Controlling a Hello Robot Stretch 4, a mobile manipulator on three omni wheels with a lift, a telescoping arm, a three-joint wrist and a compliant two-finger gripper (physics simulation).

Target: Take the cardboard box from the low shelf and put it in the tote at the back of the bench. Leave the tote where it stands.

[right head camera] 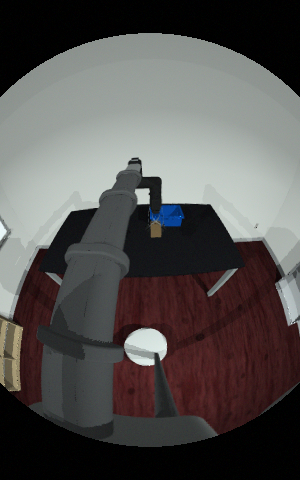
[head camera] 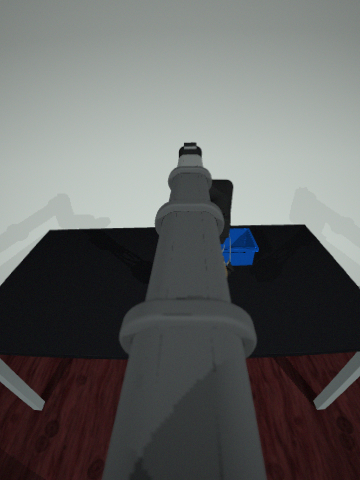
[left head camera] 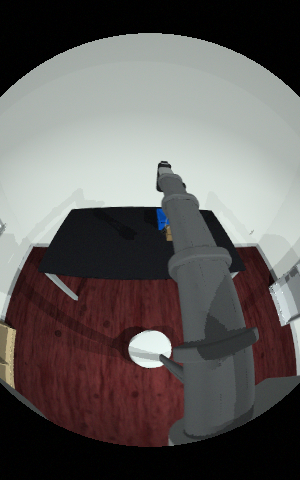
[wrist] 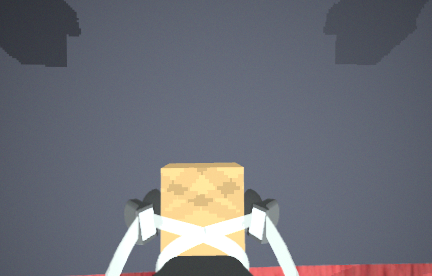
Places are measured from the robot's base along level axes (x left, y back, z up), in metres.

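Where they show: gripper, fingertip midpoint: [wrist: 202, 206]; robot's base, link origin: [right head camera: 146, 345] [left head camera: 148, 347].
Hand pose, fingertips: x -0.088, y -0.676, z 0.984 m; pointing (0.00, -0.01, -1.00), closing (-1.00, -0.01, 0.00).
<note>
Each offset is from my fingertips to the top centre of the thing. Level surfaces: height alone.
My gripper [right head camera: 156, 221] [wrist: 202, 206] is shut on the cardboard box {dy +0.006, dx +0.000, dz +0.050 m} [left head camera: 169, 234] [right head camera: 156, 231] [wrist: 202, 187], with one finger pad against each side. The box is held upright over the black bench {dz -0.251 m} [head camera: 75, 290] [left head camera: 100, 245] [right head camera: 90, 245] [wrist: 200, 75]. The blue tote {dy -0.420, dx -0.105, dz -0.130 m} [head camera: 242, 256] [left head camera: 161, 220] [right head camera: 175, 220] stands at the back of the bench. In the right head camera view the box appears in front of the tote and towards its left side. The arm hides part of the tote in the head and left head camera views. The tote does not show in the wrist view.
A pale wooden shelf unit [left head camera: 11, 350] [right head camera: 18, 360] stands at the far left. A white round object [left head camera: 145, 345] [right head camera: 145, 340] is on the red floor in front of the bench. A pale wall rises behind the bench.
</note>
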